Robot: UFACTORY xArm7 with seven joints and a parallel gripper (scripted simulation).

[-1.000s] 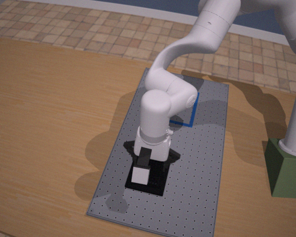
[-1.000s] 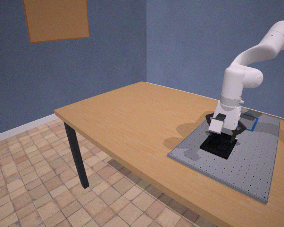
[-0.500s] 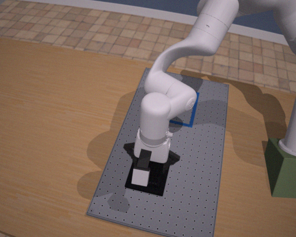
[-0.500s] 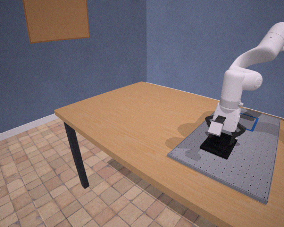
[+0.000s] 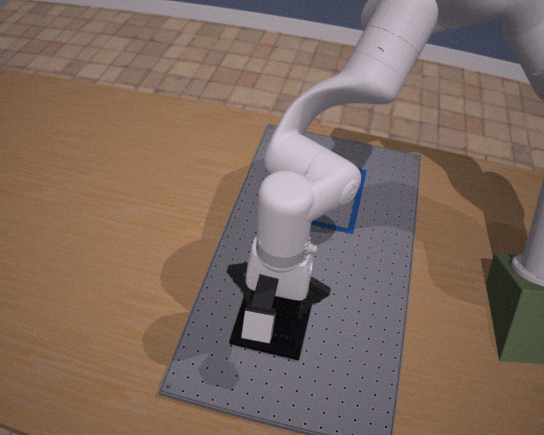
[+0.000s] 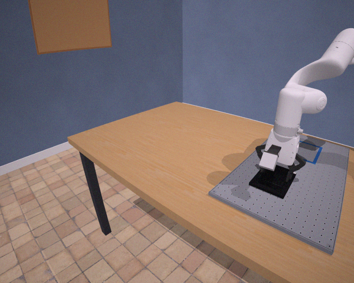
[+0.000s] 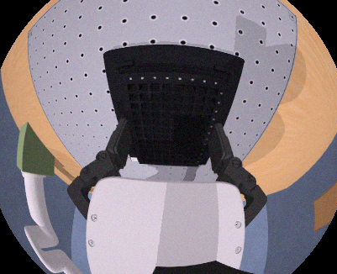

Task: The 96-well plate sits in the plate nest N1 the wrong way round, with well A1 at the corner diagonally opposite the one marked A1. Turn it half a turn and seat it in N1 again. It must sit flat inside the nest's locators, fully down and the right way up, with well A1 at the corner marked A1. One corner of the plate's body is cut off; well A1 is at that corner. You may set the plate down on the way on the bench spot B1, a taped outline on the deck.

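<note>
My gripper is now 10 mm above the black 96-well plate. Also, from my hand: black plate nest N1: 20 mm below; small white A1 mark: 50 mm behind, 80 mm to the right, 20 mm below.
</note>
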